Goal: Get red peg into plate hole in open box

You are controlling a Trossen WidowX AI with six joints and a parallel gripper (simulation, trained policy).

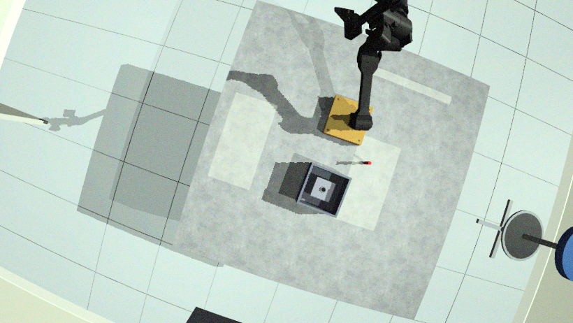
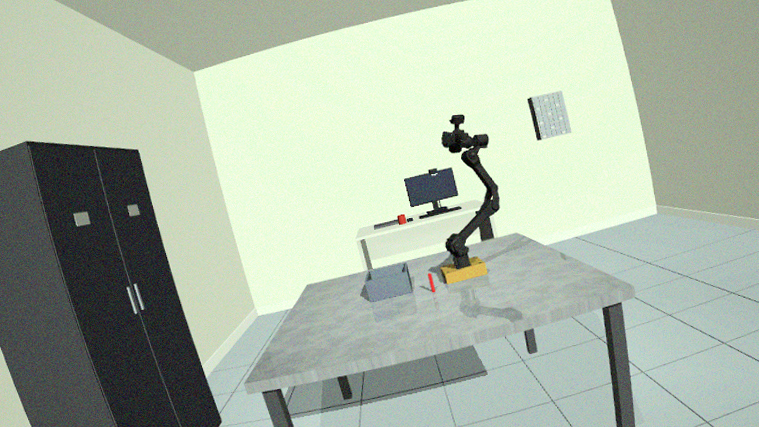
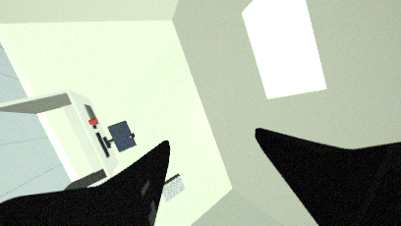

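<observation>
Now: gripper tip 26 cm short of the red peg, 36 cm to the right of it and 63 cm above it. From my gripper tip the other things lie so: grey box: 45 cm ahead, 21 cm to the left, 65 cm below; then light grey plate: 45 cm ahead, 21 cm to the left, 63 cm below.
</observation>
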